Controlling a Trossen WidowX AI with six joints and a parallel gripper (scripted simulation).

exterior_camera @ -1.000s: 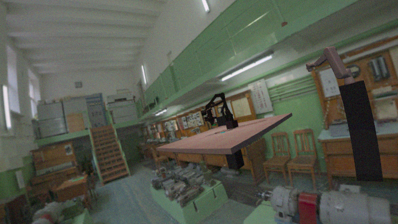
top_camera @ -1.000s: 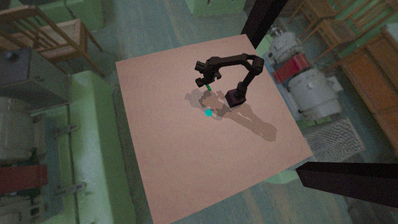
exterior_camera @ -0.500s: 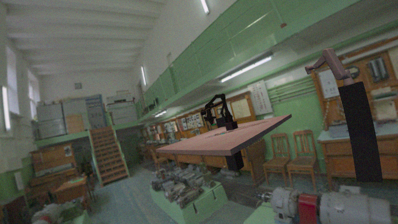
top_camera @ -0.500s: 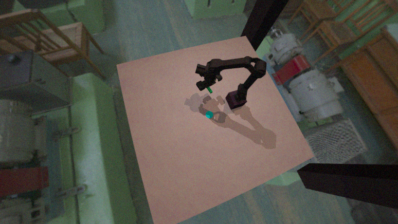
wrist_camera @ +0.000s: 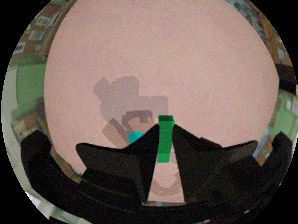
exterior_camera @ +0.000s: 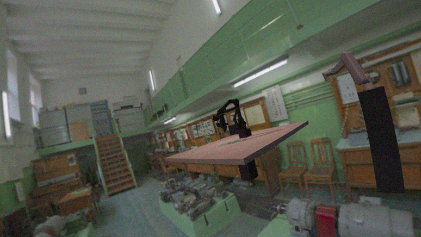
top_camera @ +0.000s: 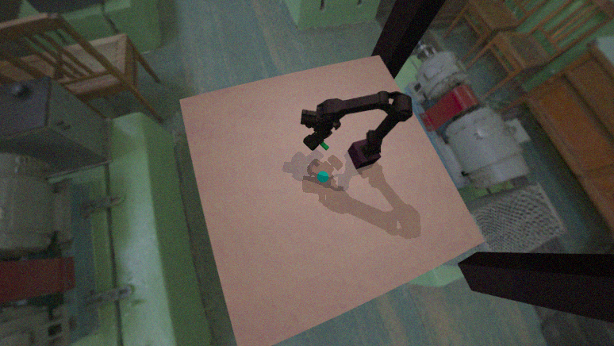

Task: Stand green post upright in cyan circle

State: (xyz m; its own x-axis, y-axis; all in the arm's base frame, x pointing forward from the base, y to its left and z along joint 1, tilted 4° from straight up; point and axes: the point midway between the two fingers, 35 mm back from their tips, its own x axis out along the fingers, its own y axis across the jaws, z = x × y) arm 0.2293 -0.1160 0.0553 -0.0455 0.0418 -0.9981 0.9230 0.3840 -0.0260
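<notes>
The cyan circle is 20 mm ahead of my gripper tip, 140 mm to the left of it and 130 mm below it. From my gripper tip the other things lie so: green post (10 mm behind, 20 mm to the left).
</notes>
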